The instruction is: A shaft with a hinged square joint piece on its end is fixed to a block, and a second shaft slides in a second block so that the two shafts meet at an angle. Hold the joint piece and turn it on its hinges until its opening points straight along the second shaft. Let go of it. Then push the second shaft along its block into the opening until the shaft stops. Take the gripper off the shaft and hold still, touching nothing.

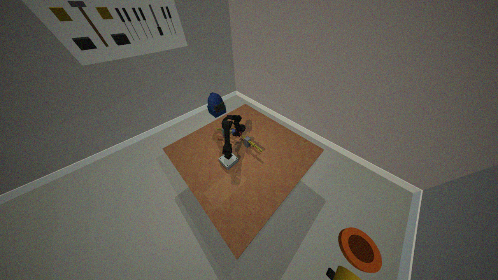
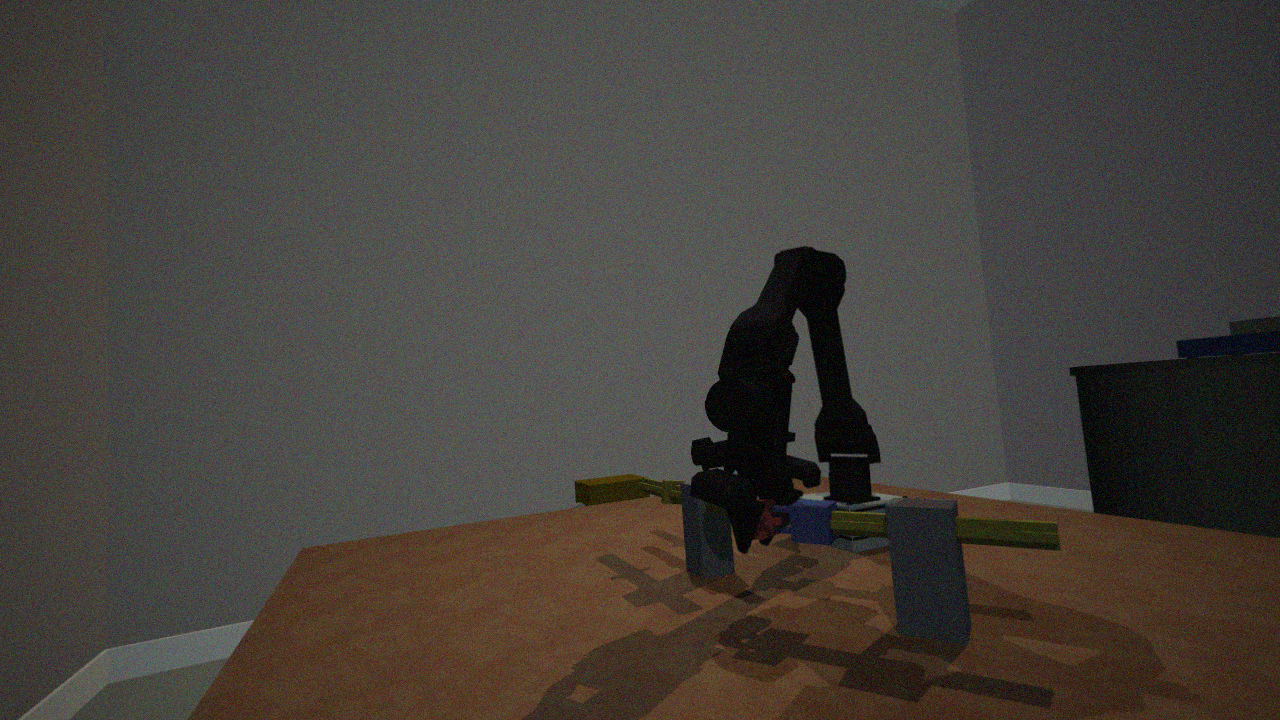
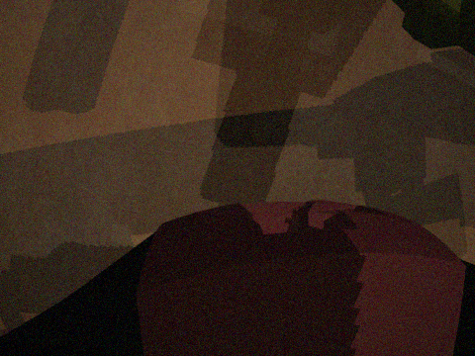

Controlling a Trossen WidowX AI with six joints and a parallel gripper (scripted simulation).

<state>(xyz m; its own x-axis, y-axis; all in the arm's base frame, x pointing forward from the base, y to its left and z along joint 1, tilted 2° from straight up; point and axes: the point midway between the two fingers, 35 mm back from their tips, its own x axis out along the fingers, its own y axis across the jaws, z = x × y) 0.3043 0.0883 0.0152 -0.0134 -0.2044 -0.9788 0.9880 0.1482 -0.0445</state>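
Now: gripper tip 4 cm below the red piece and 1 cm to the right of it.
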